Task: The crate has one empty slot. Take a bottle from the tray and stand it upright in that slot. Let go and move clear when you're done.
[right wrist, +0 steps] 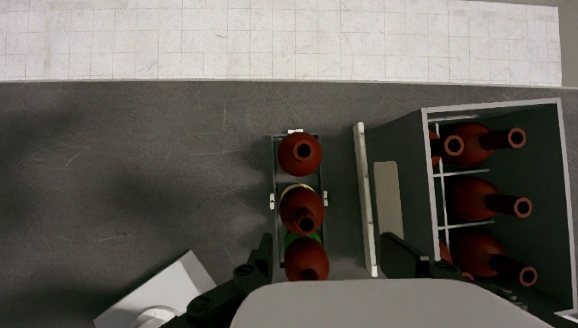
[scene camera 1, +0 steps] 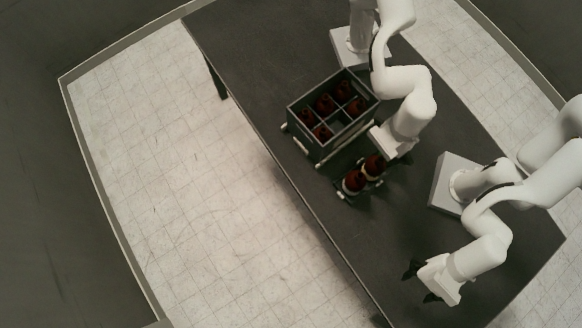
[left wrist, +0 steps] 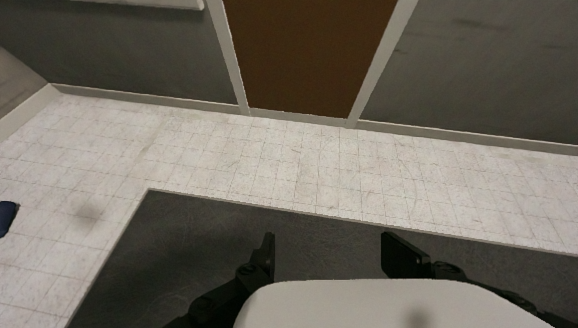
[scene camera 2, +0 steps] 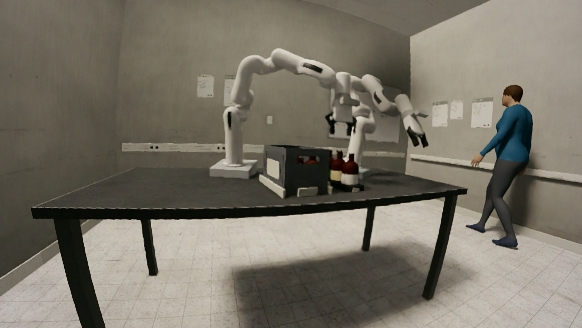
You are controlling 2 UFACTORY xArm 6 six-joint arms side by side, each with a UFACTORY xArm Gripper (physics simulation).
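Pixels of known places: left gripper, fingertip midpoint: (scene camera 1: 414,288) (left wrist: 327,250) (scene camera 2: 421,146); right gripper, fingertip midpoint: (right wrist: 326,251) (scene camera 2: 340,135); left arm's base, origin of the base link: (scene camera 1: 463,186); right arm's base, origin of the base link: (scene camera 1: 360,42) (scene camera 2: 234,164).
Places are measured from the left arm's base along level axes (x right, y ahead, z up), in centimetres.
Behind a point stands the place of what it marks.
The grey crate (scene camera 1: 289,108) {x 61.6, y 31.4, z 12.1 cm} (scene camera 2: 306,175) {x 54.1, y 32.3, z 2.0 cm} (right wrist: 492,105) {x 53.4, y 32.0, z 11.9 cm} holds several dark red-brown bottles; its empty slot (scene camera 1: 338,123) {x 50.8, y 15.7, z -4.8 cm} shows in scene camera 1. The small dark tray (scene camera 2: 356,188) (right wrist: 274,170) stands beside it. Its white-label bottle (scene camera 1: 355,181) {x 29.8, y 31.5, z 6.8 cm} (scene camera 2: 351,172) {x 32.1, y 33.1, z 2.4 cm} (right wrist: 300,162) {x 29.8, y 28.8, z 6.9 cm}, cream-label bottle (scene camera 1: 375,165) {x 29.0, y 22.6, z 6.9 cm} (right wrist: 301,207) {x 28.9, y 22.4, z 6.9 cm} and green-label bottle (right wrist: 307,257) {x 28.7, y 14.8, z 6.2 cm} stand upright; the right arm hides the green-label one in scene camera 1. My right gripper (scene camera 2: 342,129) {x 29.7, y 21.5, z 18.1 cm} (right wrist: 326,251) {x 29.7, y 21.5, z 18.1 cm} is open and empty, pointing down high above the tray. My left gripper (scene camera 1: 416,288) {x -4.8, y 44.3, z 15.7 cm} (scene camera 2: 421,143) {x -4.8, y 44.3, z 15.7 cm} (left wrist: 327,250) {x -4.8, y 44.3, z 15.7 cm} is open and empty, far from tray and crate.
A white rail (right wrist: 365,200) {x 42.4, y 19.3, z -2.7 cm} lies along the crate's tray side. The left arm's base plate (scene camera 1: 442,195) {x 3.8, y 8.6, z -0.9 cm} (right wrist: 165,280) {x 1.6, y 10.5, z -1.3 cm} stands near the tray. The right arm's base (scene camera 2: 233,170) {x 72.9, y -7.2, z -1.9 cm} is behind the crate. A person (scene camera 2: 514,135) stands beyond the table at the right of scene camera 2.
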